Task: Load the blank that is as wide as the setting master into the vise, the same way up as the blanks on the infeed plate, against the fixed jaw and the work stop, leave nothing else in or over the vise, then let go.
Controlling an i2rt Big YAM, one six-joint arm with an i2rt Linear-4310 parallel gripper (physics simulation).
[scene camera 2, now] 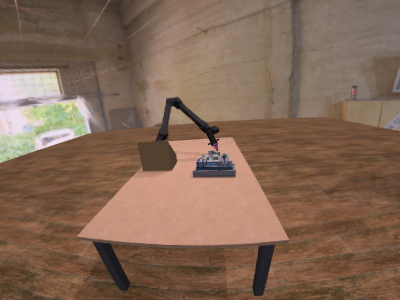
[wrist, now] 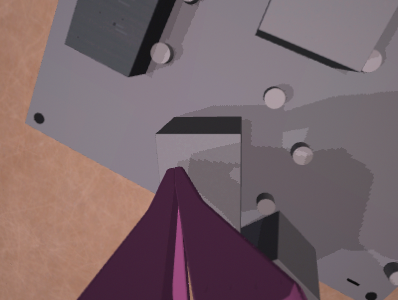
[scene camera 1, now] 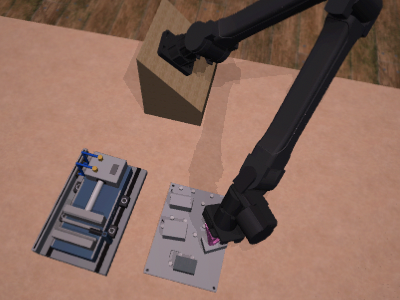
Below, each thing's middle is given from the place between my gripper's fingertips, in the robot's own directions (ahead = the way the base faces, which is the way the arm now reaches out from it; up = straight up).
My gripper is now 50 mm to the left of the grey infeed plate (scene camera 1: 208,268), 40 mm above it and 30 mm past it. Also, from my hand: dark grey block (wrist: 123,43): 60 mm to the right, 60 mm ahead, 30 mm below.
